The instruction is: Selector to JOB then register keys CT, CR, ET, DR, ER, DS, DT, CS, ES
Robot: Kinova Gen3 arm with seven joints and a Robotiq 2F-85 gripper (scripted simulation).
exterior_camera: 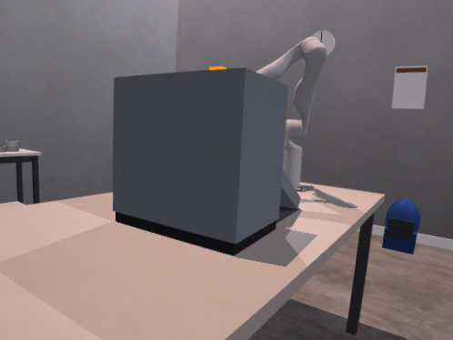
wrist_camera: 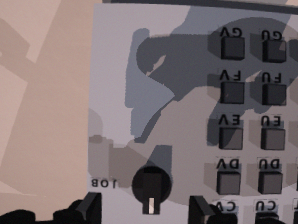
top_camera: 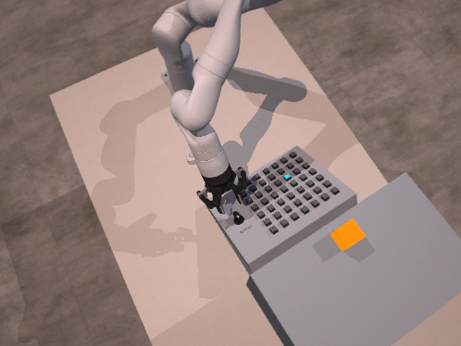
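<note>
Right now my hand is 5 cm above the black selector knob, 4 cm short of it and 1 cm to the right of it. The rest, counted from my hand: sloped keypad panel: 12 cm to the left, 10 cm below, 5 cm ahead.
</note>
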